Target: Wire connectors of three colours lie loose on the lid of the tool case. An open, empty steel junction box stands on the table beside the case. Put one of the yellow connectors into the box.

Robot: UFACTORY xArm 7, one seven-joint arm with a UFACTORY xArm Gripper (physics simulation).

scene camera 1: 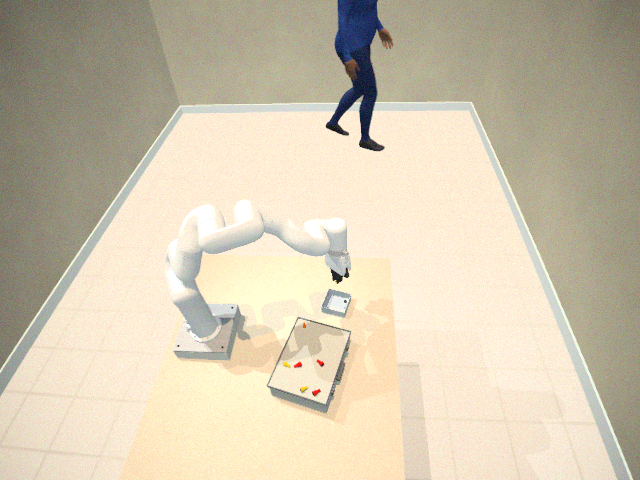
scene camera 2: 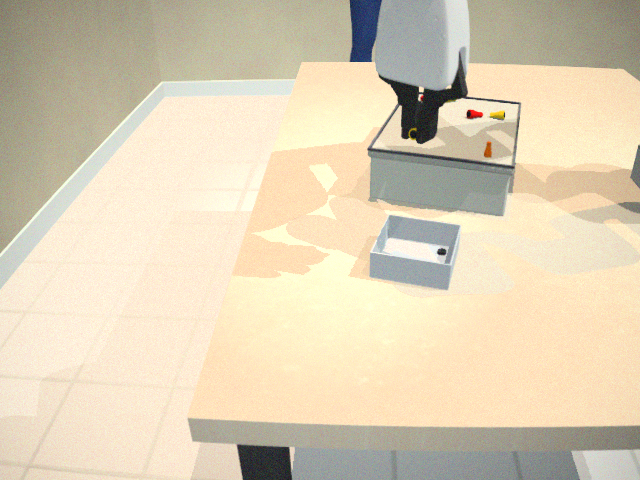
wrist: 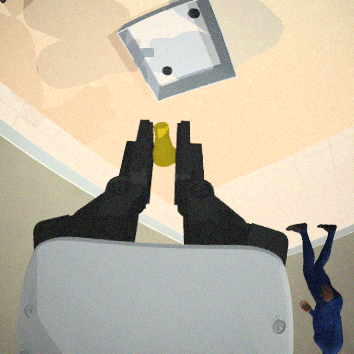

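Pixels of known places: gripper, fingertip midpoint: (scene camera 1: pixel 337 280) (scene camera 2: pixel 418 138) (wrist: pixel 164 137); arm's base at its link origin: (scene camera 1: pixel 206 328).
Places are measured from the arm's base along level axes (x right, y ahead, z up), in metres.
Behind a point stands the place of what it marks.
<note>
My gripper (scene camera 1: pixel 338 280) {x -0.218, y 0.499, z 0.108 m} (scene camera 2: pixel 417 138) {x -0.218, y 0.499, z 0.108 m} (wrist: pixel 164 137) {x -0.218, y 0.499, z 0.108 m} is shut on a yellow connector (scene camera 2: pixel 412 133) {x -0.227, y 0.507, z 0.117 m} (wrist: pixel 163 147) {x -0.216, y 0.498, z 0.119 m} and holds it in the air, high above the table. The open steel junction box (scene camera 1: pixel 324 305) {x -0.214, y 0.441, z -0.065 m} (scene camera 2: pixel 410 269) {x -0.272, y 0.499, z -0.044 m} (wrist: pixel 227 56) {x -0.268, y 0.451, z -0.065 m} stands on the table beside the case, empty, with dark round holes in its floor. In the wrist view it lies beyond the fingertips. The tool case (scene camera 1: pixel 315 336) {x -0.011, y 0.440, z 0.017 m} (scene camera 2: pixel 439 180) {x -0.065, y 0.461, z -0.020 m} carries the loose connectors: two yellow ones (scene camera 1: pixel 286 364) {x 0.122, y 0.358, z 0.027 m} (scene camera 1: pixel 303 389) {x 0.206, y 0.436, z 0.029 m}, several red ones (scene camera 1: pixel 297 364) {x 0.118, y 0.397, z 0.029 m} (scene camera 1: pixel 320 362) {x 0.101, y 0.478, z 0.032 m} (scene camera 1: pixel 316 392) {x 0.210, y 0.481, z 0.028 m} and an orange one (scene camera 1: pixel 304 325) {x -0.046, y 0.392, z 0.028 m} (scene camera 2: pixel 488 149) {x -0.051, y 0.391, z 0.029 m}.
The arm's base plate (scene camera 1: pixel 224 345) {x 0.063, y 0.098, z -0.002 m} stands on the table (scene camera 1: pixel 217 423) {x 0.328, y 0.146, z -0.066 m} (scene camera 2: pixel 413 361) {x -0.413, y 0.491, z -0.066 m} to the left of the case in the first scene view. A person in blue (scene camera 1: pixel 366 77) (wrist: pixel 327 310) is on the floor beyond the table.
</note>
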